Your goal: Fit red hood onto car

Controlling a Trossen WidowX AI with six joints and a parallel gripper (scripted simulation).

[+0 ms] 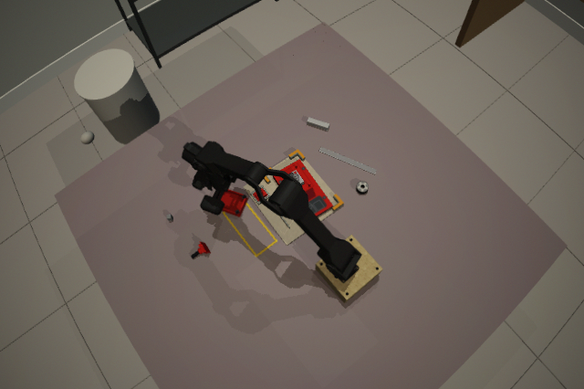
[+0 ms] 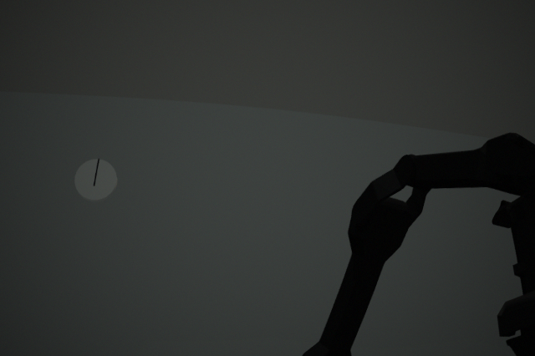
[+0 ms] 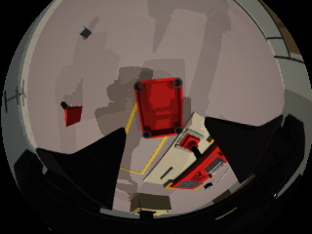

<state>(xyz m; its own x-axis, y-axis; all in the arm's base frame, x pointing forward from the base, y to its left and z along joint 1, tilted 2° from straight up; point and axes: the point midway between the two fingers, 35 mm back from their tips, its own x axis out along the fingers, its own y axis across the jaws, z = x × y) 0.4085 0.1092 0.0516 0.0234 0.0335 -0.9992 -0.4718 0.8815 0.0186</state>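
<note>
Right now my gripper tip is 6 cm above the red hood. The rest, counted from my gripper tip: grey bar: 3 cm ahead, 42 cm to the right, 6 cm below; tiny grey piece: 9 cm ahead, 19 cm to the left, 6 cm below; grey engine block: 9 cm behind, 20 cm to the right, 5 cm below.
</note>
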